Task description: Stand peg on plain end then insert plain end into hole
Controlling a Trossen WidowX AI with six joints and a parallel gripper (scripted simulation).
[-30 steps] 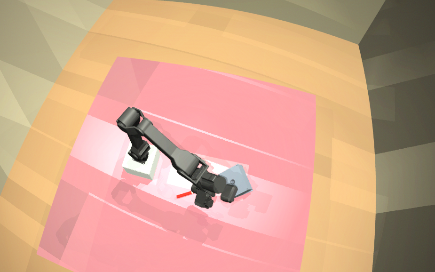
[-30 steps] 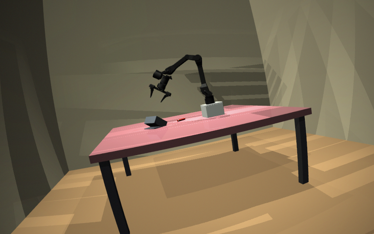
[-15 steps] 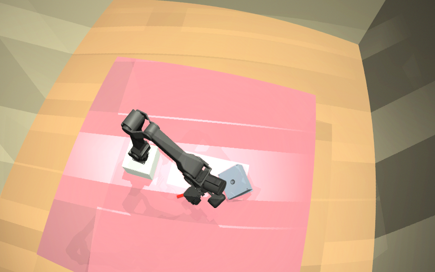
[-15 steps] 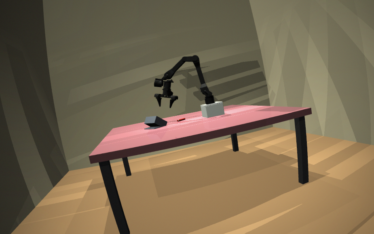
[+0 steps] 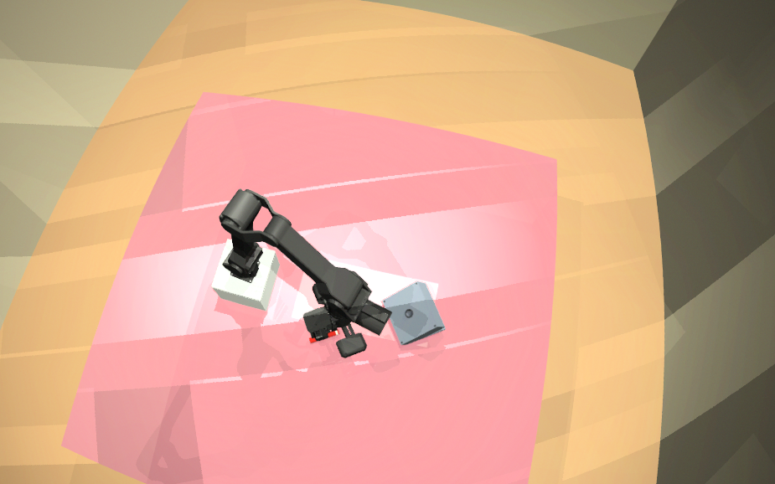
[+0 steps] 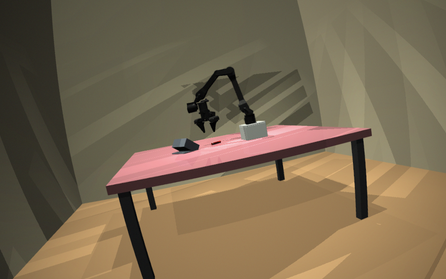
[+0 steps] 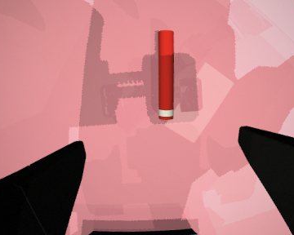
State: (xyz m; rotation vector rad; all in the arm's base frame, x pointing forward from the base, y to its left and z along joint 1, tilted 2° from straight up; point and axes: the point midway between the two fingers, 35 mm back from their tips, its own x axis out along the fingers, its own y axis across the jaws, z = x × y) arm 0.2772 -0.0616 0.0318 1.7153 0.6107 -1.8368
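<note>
Right now the red peg is 2 cm behind my gripper tip and 8 cm below it. The rest, counted from my gripper tip: grey sloped panel (17 cm ahead, 11 cm to the left, 5 cm below).
</note>
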